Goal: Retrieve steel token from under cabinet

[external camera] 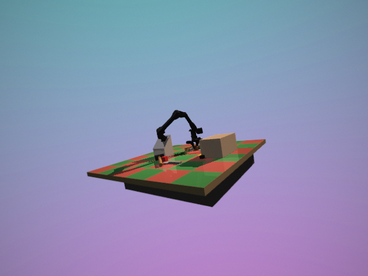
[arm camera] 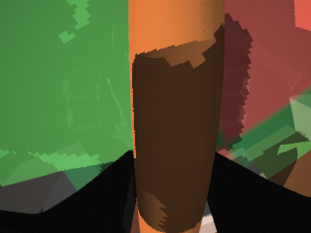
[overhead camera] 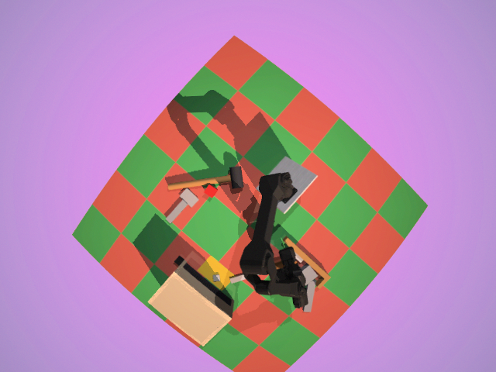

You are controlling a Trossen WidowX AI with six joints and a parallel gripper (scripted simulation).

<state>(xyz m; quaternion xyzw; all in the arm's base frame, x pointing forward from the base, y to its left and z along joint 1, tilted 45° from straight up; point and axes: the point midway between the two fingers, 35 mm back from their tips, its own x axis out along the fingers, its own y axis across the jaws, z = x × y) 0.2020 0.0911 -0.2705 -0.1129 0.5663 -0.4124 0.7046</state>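
My gripper tip is 50 mm past the pale bar. From my gripper tip the other things lie so: grey block 100 mm to the left, 20 mm behind, 10 mm above; grey bar 190 mm to the left, 50 mm ahead; grey token 280 mm ahead, 180 mm to the right.
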